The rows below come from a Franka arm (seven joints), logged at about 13 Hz.
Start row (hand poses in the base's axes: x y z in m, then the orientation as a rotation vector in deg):
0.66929, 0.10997, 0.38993, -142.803, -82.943, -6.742
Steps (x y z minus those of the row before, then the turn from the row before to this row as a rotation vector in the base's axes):
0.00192, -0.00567, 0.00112, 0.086, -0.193, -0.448
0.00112, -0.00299, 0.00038, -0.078, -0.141, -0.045
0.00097, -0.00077, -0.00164, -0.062, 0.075, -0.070
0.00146, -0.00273, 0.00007, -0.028, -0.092, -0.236
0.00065, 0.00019, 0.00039, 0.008, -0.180, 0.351
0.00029, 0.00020, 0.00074, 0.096, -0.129, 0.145
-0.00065, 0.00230, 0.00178, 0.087, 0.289, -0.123
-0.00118, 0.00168, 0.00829, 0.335, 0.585, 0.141
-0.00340, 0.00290, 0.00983, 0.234, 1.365, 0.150
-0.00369, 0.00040, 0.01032, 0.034, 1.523, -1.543
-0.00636, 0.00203, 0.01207, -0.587, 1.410, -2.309
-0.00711, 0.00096, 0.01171, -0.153, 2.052, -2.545
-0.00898, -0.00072, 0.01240, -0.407, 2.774, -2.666
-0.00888, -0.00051, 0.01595, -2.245, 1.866, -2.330
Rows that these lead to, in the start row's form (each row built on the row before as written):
0.67121, 0.10430, 0.39105, -143.127, -82.431, -7.130
0.67233, 0.10131, 0.39143, -143.264, -82.463, -7.263
0.67330, 0.10054, 0.38979, -143.344, -82.373, -7.138
0.67476, 0.09781, 0.38986, -143.570, -82.129, -7.279
0.67541, 0.09800, 0.39025, -143.352, -82.628, -7.448
0.67570, 0.09820, 0.39099, -143.203, -82.816, -7.651
0.67505, 0.10050, 0.39277, -143.144, -82.516, -7.367
0.67387, 0.10218, 0.40106, -142.603, -82.323, -6.831
0.67047, 0.10508, 0.41089, -141.903, -81.871, -5.248
0.66678, 0.10548, 0.42121, -142.531, -79.352, -3.684
0.66042, 0.10751, 0.43328, -144.176, -76.136, -2.008
0.65331, 0.10847, 0.44499, -145.326, -72.198, 0.136
0.64433, 0.10775, 0.45739, -146.404, -67.883, 3.307
0.63545, 0.10724, 0.47334, -149.033, -64.751, 6.519

